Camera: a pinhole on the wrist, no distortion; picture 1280 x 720 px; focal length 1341.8 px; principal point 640.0 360.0 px. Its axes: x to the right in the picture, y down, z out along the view. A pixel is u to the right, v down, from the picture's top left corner.
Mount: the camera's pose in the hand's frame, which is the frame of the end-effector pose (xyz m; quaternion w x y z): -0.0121 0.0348 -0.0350 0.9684 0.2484 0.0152 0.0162
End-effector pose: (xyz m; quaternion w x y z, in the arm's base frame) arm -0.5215 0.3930 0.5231 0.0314 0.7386 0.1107 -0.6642
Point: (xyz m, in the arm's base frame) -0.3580 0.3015 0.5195
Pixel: behind the camera
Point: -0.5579 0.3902 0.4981
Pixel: 1121 398
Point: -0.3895 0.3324 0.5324
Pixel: behind the camera
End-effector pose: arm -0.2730 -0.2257 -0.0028 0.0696 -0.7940 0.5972 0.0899
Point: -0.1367 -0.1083 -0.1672
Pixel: 468 24
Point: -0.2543 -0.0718 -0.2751
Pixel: 335 677
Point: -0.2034 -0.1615 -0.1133
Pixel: 555 143
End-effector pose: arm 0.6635 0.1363 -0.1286 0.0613 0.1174 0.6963 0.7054
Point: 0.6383 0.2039 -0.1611
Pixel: 1161 158
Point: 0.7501 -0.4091 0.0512
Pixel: behind the camera
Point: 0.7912 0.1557 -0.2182
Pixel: outside the picture
